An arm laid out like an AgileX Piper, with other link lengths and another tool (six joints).
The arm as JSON. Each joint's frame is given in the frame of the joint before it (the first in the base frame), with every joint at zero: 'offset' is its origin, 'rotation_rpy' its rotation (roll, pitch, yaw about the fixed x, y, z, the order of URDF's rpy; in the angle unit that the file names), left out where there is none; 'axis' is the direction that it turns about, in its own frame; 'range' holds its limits. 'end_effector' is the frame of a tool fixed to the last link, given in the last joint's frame.
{
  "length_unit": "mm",
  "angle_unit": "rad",
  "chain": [
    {
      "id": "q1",
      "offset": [
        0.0,
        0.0,
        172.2
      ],
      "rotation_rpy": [
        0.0,
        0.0,
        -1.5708
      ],
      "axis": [
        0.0,
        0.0,
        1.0
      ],
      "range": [
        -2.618,
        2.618
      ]
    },
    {
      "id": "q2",
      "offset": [
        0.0,
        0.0,
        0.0
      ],
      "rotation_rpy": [
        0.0,
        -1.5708,
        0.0
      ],
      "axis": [
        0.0,
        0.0,
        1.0
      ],
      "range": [
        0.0,
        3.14
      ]
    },
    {
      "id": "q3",
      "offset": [
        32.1,
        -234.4,
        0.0
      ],
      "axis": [
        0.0,
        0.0,
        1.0
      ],
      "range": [
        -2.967,
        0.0
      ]
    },
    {
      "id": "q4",
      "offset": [
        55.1,
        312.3,
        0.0
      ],
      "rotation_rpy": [
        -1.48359,
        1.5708,
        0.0
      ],
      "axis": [
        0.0,
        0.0,
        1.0
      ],
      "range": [
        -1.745,
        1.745
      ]
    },
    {
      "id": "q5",
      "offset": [
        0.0,
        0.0,
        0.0
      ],
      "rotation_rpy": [
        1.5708,
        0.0,
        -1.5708
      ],
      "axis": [
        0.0,
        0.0,
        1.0
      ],
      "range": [
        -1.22,
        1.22
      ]
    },
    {
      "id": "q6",
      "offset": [
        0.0,
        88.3,
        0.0
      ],
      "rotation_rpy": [
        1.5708,
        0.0,
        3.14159
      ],
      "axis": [
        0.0,
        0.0,
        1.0
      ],
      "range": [
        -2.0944,
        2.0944
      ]
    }
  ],
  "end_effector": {
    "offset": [
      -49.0,
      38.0,
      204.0
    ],
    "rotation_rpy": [
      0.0,
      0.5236,
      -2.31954
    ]
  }
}
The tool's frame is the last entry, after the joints.
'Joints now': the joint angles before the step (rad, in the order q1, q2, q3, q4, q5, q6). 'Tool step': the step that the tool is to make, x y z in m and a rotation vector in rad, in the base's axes. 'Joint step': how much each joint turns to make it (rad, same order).
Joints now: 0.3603 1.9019 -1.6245 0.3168 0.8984 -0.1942
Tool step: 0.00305 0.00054 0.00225 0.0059 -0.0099 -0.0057
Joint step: 0.0000 0.0000 0.0000 0.0019 -0.0124 0.0018
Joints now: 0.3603 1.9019 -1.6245 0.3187 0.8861 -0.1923
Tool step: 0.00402 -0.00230 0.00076 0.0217 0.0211 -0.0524
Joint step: 0.0000 0.0000 -0.0001 -0.0019 -0.0029 0.0616
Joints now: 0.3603 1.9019 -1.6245 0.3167 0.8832 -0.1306
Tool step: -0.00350 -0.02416 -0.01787 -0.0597 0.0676 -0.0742
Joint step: -0.0027 -0.0001 0.0000 -0.0922 0.0609 0.1213
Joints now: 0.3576 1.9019 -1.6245 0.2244 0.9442 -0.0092
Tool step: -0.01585 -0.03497 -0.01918 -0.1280 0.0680 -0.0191
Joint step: -0.0019 -0.0113 0.0000 -0.1258 0.1126 0.0633
